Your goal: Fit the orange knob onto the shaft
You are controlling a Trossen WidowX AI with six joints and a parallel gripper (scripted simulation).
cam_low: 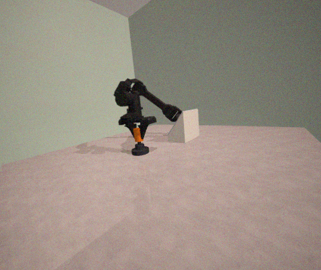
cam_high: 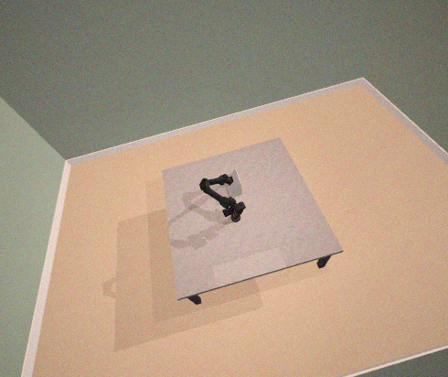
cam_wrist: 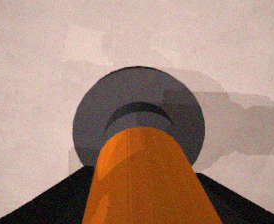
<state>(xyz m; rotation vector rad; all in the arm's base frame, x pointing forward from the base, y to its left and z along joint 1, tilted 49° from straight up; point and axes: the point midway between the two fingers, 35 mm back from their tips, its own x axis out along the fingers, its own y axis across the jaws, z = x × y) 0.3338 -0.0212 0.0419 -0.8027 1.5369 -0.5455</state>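
Right now the orange knob is 20 mm above my gripper tip. Also, from my gripper tip: dark round pedestal: 40 mm below.
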